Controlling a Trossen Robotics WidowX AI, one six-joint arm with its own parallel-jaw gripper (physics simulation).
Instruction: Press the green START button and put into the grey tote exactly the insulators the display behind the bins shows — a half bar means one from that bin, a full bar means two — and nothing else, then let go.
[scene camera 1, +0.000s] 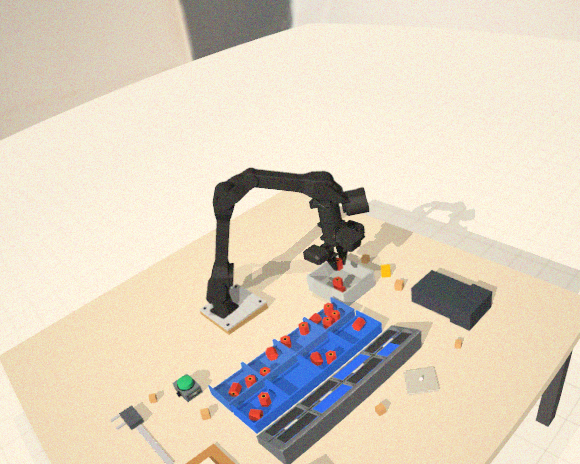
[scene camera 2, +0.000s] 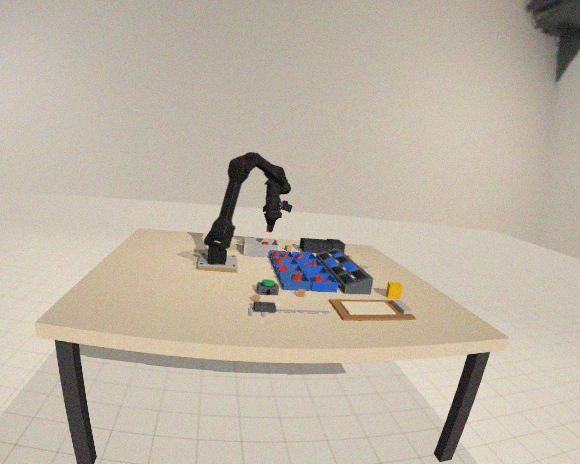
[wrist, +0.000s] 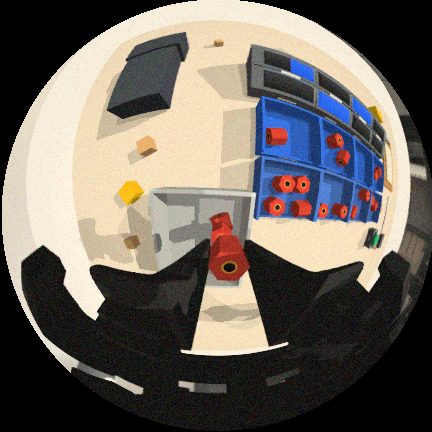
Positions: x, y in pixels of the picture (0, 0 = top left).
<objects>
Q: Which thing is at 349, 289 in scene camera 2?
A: A grey display.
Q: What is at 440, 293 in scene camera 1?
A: A dark box.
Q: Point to my gripper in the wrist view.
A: At 226, 244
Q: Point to a grey tote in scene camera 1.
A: At 357, 279
</objects>
